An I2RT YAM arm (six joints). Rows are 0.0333 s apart.
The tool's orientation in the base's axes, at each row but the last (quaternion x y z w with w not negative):
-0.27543, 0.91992, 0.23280, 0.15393
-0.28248, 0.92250, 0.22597, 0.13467
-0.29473, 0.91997, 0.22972, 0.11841
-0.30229, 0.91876, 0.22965, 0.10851
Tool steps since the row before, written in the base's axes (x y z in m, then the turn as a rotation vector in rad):
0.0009, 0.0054, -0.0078, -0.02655, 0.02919, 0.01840
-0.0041, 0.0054, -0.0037, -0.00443, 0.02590, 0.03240
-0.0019, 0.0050, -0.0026, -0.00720, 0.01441, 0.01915
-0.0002, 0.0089, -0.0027, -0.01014, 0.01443, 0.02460
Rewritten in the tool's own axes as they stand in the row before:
0.0001, 0.0008, 0.0095, 0.00099, 0.04327, -0.00467
0.0022, 0.0051, 0.0054, -0.02055, 0.03274, -0.01568
0.0000, 0.0038, 0.0046, -0.00805, 0.02144, -0.01009
-0.0034, 0.0055, 0.0067, -0.00757, 0.02518, -0.01500

